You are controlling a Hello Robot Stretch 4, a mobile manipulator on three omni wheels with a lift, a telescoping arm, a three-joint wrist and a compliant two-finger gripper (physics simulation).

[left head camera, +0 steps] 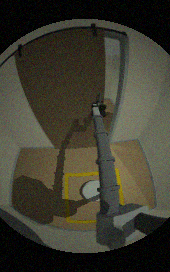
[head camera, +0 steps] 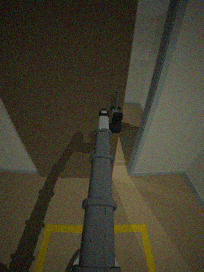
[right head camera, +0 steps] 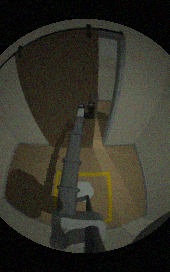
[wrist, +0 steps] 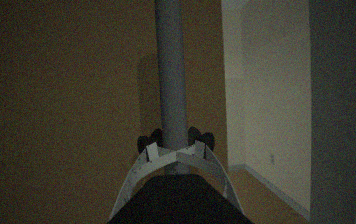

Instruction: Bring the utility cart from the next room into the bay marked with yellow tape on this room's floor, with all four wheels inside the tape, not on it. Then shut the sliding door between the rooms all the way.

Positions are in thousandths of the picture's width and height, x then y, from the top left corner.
In view: the gripper (wrist: 496,623) and a brown sliding door (head camera: 331,248).
The brown sliding door shows as well in the left head camera view (left head camera: 362,285), in the right head camera view (right head camera: 326,281) and in the wrist view (wrist: 246,391).
